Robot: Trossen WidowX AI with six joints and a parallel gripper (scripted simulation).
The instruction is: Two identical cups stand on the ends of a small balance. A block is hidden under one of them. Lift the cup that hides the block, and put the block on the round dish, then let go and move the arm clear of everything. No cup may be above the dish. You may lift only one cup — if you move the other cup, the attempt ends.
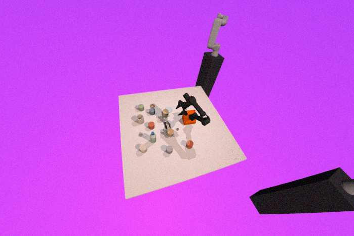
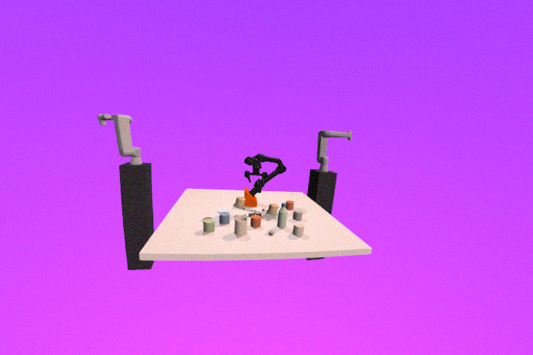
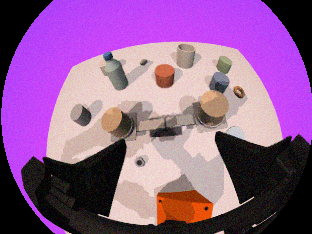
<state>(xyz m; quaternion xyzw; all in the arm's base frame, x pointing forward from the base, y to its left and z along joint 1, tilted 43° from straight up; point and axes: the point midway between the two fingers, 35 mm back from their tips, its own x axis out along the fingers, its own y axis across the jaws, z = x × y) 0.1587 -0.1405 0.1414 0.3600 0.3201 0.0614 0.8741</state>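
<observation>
The tan cup is 17 cm below my gripper tip, 14 cm to the left of it and 11 cm ahead of it. The rest, counted from my gripper tip: grey balance 20 cm below, 10 cm ahead, 1 cm to the right; then pale round dish 25 cm to the right, 23 cm below, 1 cm behind; then green bottle 31 cm ahead, 13 cm to the left, 12 cm below.
</observation>
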